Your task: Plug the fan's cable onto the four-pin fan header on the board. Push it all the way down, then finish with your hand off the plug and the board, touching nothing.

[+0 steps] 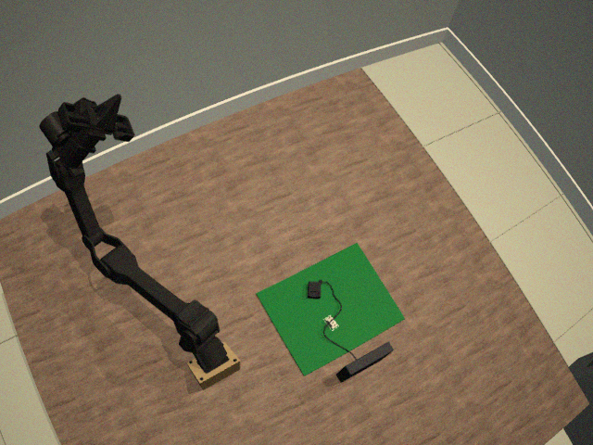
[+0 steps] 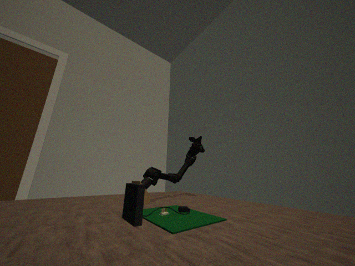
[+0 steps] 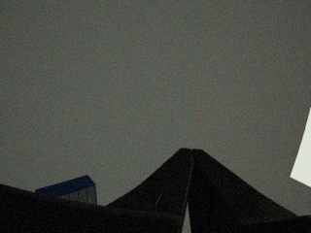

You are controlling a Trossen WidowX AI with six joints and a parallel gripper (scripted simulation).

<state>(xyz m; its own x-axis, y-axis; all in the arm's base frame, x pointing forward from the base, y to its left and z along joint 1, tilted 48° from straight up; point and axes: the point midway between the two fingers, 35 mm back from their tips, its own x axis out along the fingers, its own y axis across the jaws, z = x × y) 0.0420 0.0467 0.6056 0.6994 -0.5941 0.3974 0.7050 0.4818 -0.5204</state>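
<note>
Now: the black fan plug 240 mm ahead of my gripper tip, 450 mm to the right of it and 460 mm below it. Round my gripper tip: black fan (220 mm ahead, 670 mm to the right, 410 mm below); then white four-pin fan header (230 mm ahead, 540 mm to the right, 470 mm below); then green board (250 mm ahead, 510 mm to the right, 490 mm below).
</note>
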